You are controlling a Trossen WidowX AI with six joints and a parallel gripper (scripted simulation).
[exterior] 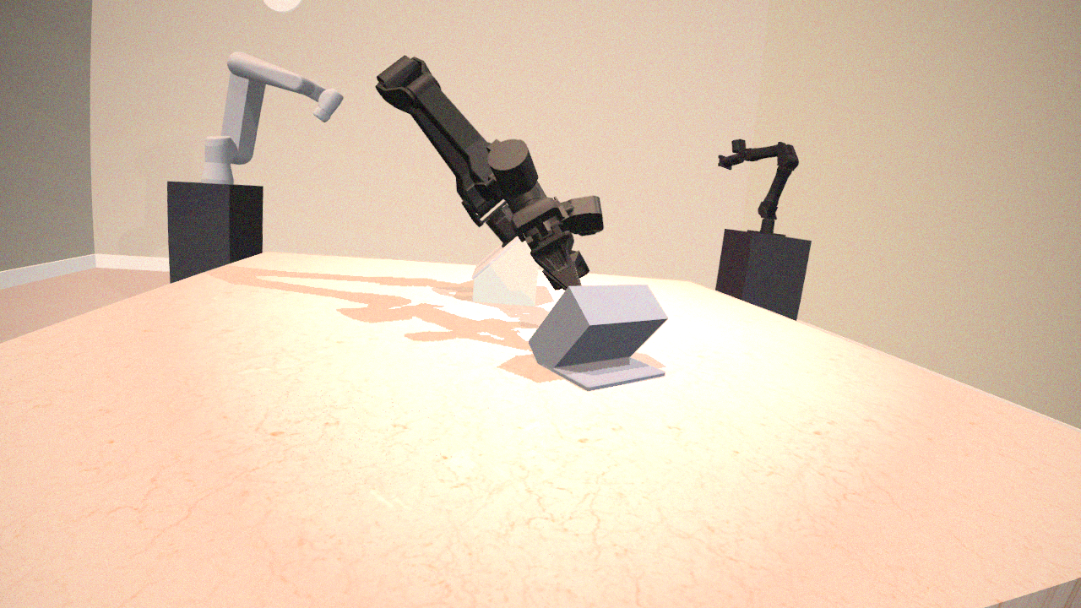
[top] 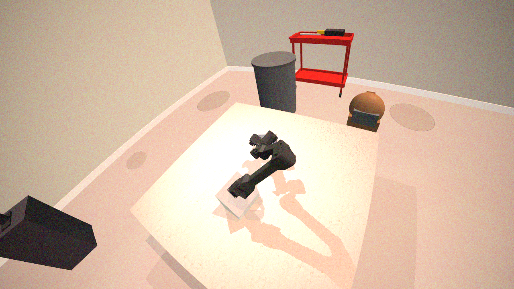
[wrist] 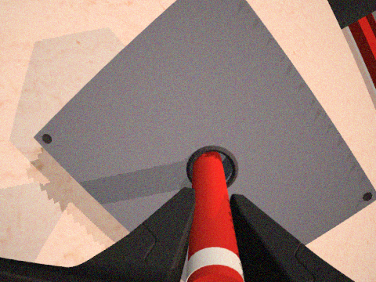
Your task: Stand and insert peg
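Right now the grey sloped panel is 4 cm below my gripper tip, 4 cm ahead of it and 2 cm to the left of it. Also, from my gripper tip: red peg (1 cm to the right, 1 cm behind, 1 cm above).
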